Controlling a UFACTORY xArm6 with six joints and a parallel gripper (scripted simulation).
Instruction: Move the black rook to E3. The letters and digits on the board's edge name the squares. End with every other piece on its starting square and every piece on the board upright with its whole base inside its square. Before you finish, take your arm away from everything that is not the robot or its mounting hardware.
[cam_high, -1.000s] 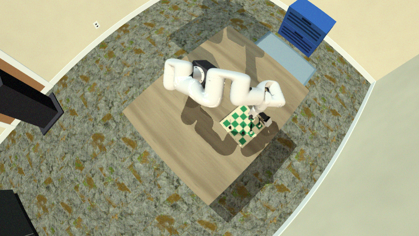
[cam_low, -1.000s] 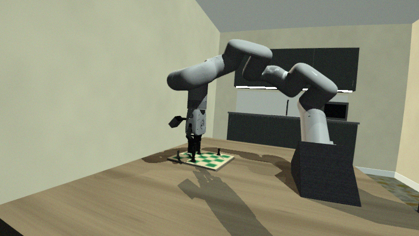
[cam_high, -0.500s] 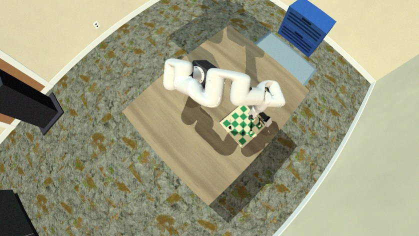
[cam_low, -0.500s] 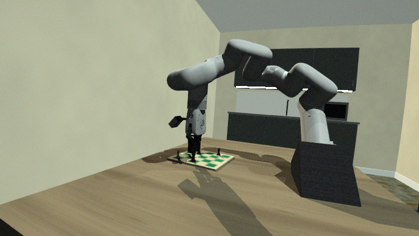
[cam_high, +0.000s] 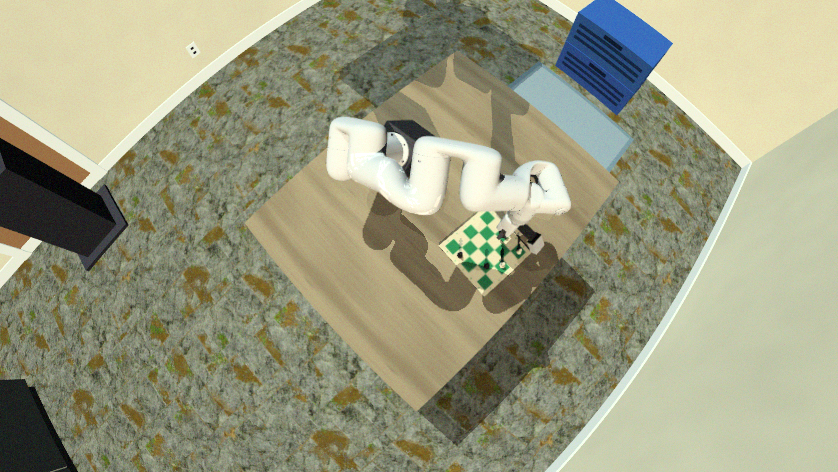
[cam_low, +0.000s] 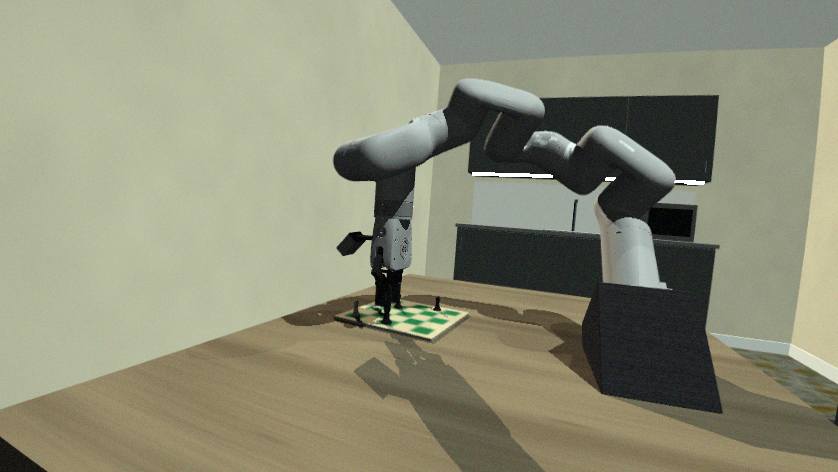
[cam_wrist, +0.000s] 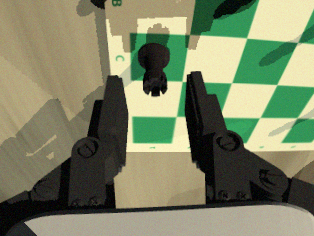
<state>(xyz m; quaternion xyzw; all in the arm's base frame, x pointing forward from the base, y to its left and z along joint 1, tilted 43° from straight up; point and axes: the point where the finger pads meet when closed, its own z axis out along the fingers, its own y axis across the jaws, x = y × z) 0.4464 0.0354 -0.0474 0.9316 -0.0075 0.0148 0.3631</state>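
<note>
The black rook lies 40 mm below my hand. Round my hand: cream chessboard 80 mm to the right, 60 mm below, 10 mm behind.
</note>
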